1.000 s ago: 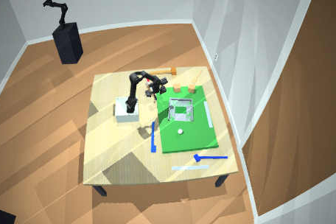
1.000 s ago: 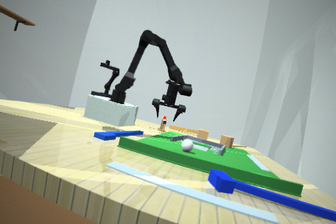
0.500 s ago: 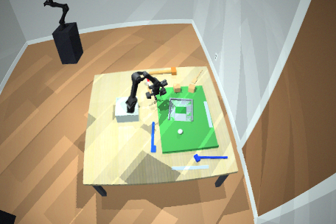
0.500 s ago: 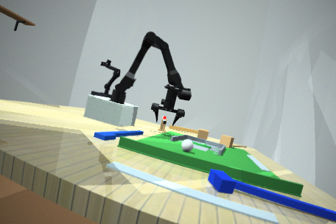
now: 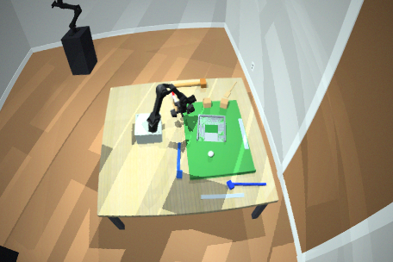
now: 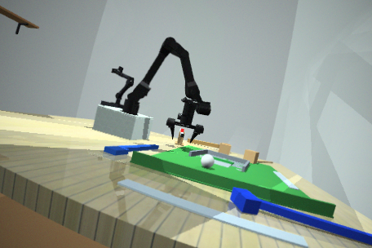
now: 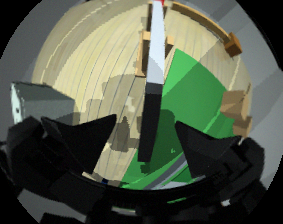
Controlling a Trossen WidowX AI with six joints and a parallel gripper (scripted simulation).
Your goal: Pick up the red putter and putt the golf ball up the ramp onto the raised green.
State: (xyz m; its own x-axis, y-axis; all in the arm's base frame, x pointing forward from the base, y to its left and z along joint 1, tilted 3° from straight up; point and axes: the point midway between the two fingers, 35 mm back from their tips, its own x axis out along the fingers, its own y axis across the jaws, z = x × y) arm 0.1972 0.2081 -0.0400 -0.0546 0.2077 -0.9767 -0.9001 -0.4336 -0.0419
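My gripper tip is now 100 mm to the right of the red putter, 60 mm past it and 30 mm below it. Round my gripper tip: white golf ball 340 mm to the right, 250 mm ahead, 10 mm below; green mat 290 mm ahead, 150 mm to the right, 30 mm below.
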